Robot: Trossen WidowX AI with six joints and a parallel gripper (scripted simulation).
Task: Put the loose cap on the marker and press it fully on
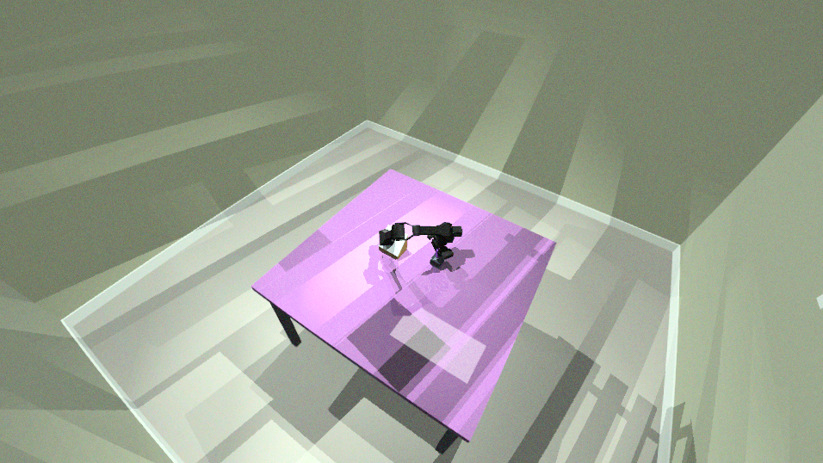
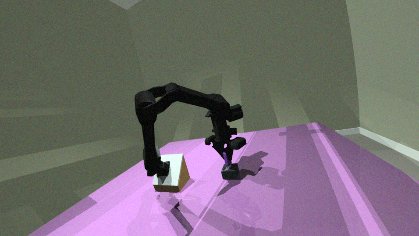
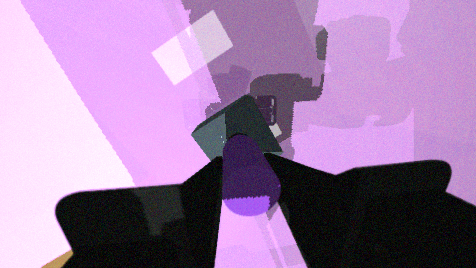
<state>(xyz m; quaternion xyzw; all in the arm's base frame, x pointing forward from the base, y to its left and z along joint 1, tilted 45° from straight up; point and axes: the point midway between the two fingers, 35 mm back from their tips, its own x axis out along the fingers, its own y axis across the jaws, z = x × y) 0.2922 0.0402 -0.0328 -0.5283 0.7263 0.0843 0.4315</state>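
My gripper tip is 1 cm below the purple cap. From my gripper tip the other things lie so: dark grey-green holder block (5 cm below).
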